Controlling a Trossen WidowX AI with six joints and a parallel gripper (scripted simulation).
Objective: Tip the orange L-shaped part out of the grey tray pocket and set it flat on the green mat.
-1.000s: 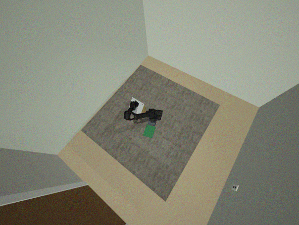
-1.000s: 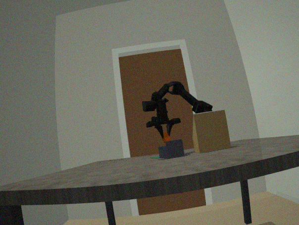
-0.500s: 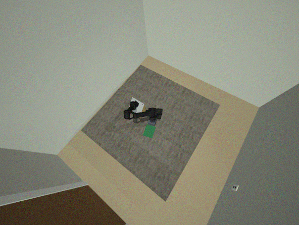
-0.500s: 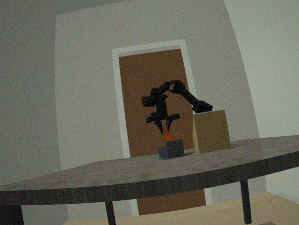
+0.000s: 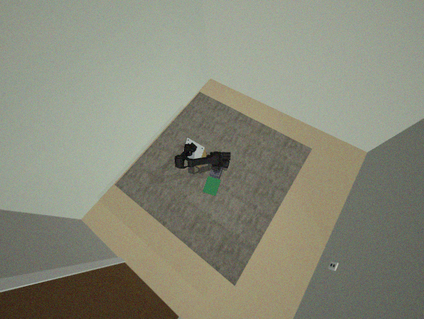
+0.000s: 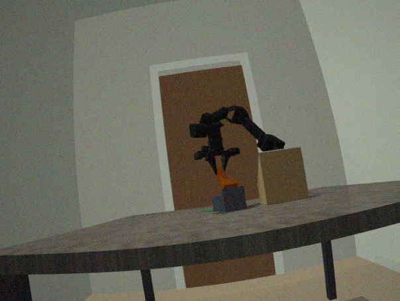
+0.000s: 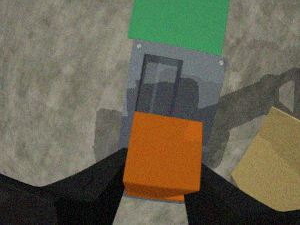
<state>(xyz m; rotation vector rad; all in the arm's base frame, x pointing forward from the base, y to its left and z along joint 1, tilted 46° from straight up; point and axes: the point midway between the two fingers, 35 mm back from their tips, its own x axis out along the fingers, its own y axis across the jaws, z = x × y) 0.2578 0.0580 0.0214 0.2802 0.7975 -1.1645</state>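
Now: the green mat 5 cm ahead of my gripper tip, 14 cm to the right of it and 17 cm below it. Round my gripper tip: orange L-shaped part (3 cm behind, 2 cm to the left, 3 cm below).
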